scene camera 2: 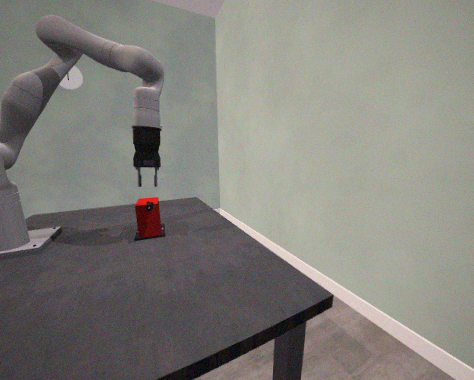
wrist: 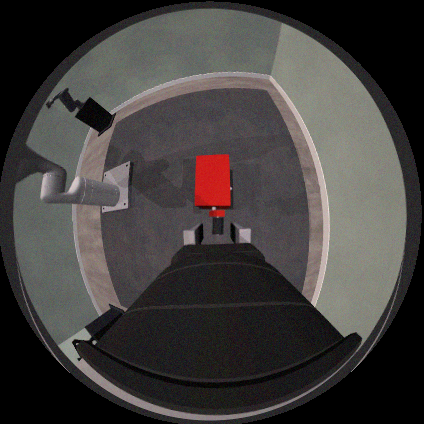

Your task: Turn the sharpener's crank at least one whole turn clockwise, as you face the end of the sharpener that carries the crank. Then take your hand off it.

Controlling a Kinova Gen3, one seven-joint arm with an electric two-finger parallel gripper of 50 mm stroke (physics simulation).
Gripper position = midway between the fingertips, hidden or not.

In view: my gripper (scene camera 2: 147, 186) and a red sharpener (scene camera 2: 148, 222).
My gripper also shows in the wrist view (wrist: 216, 230). The red sharpener shows as well in the wrist view (wrist: 213, 179).
